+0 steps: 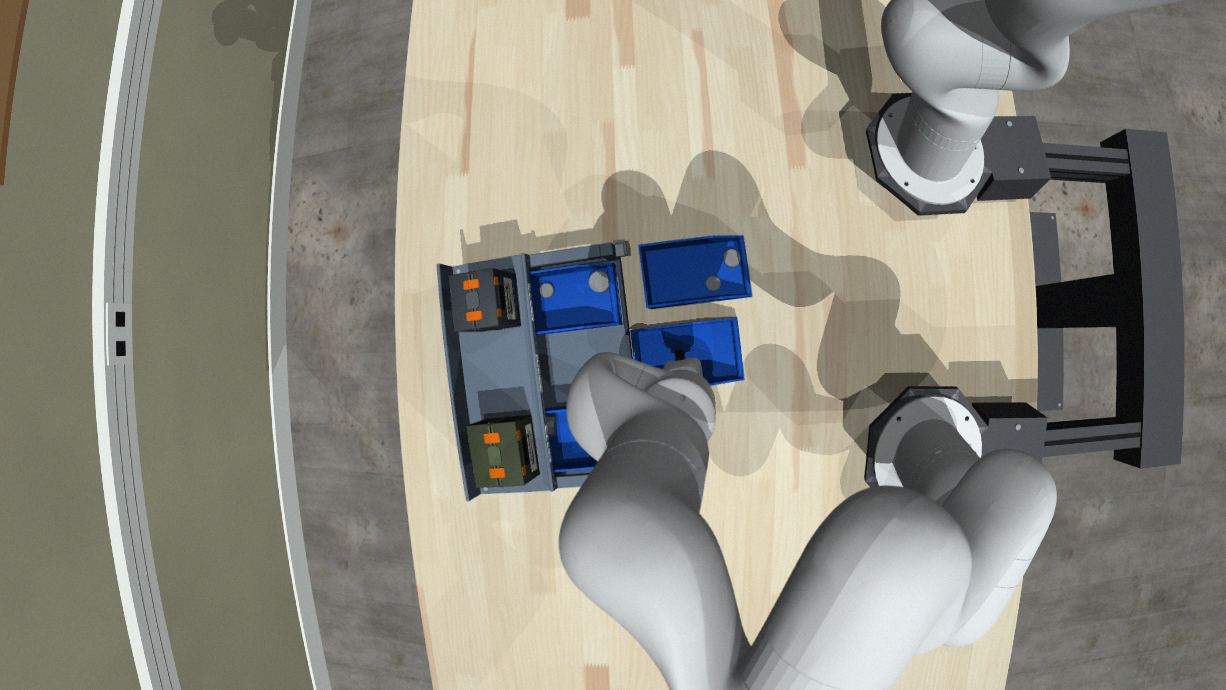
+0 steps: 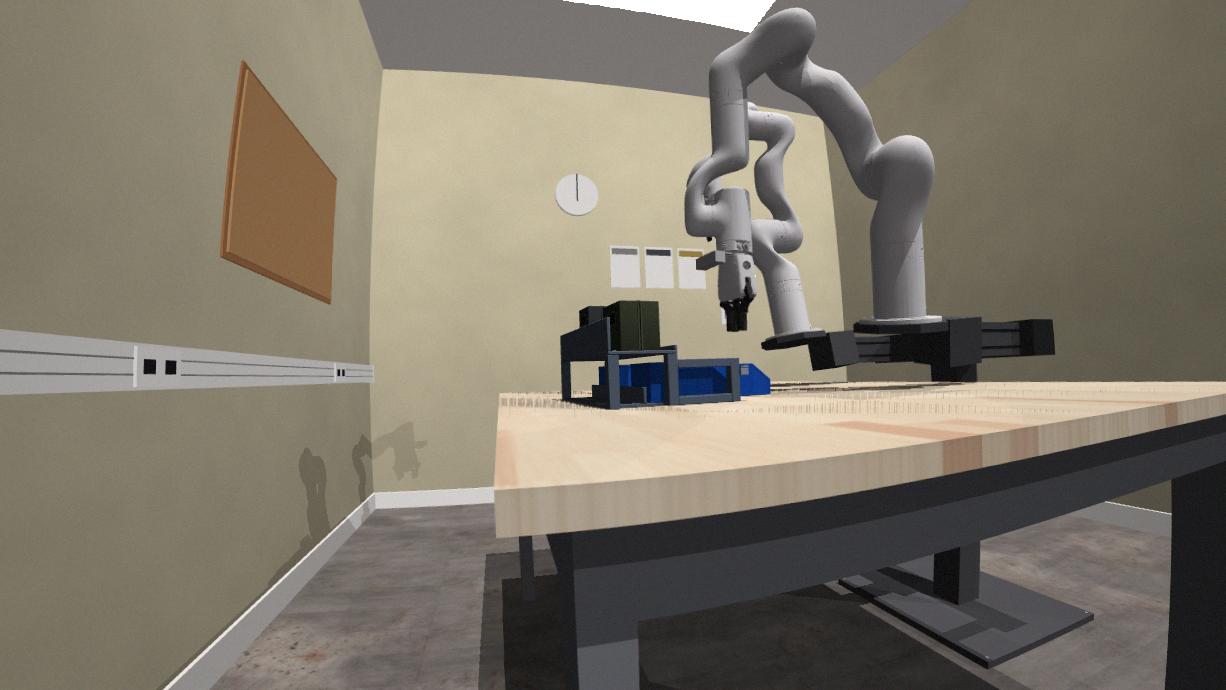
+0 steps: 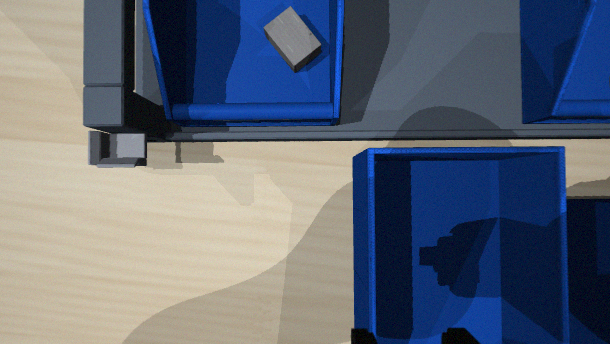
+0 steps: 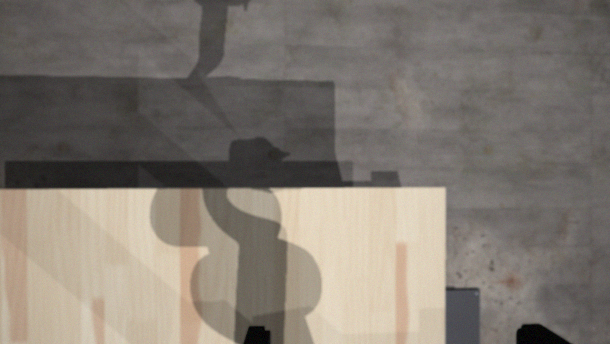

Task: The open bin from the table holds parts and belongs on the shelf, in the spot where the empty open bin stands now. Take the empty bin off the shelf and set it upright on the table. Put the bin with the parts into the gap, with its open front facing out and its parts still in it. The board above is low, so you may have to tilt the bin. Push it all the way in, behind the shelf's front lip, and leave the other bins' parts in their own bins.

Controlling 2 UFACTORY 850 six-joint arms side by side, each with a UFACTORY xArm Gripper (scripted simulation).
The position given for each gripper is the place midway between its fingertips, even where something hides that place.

Observation:
In view: the left gripper (image 2: 736, 331), a grey shelf (image 2: 592, 342) and a square grey part (image 3: 289, 35).
Image 4 misses the grey shelf: it is out of frame. Image 4 does not show the square grey part: it is out of frame.

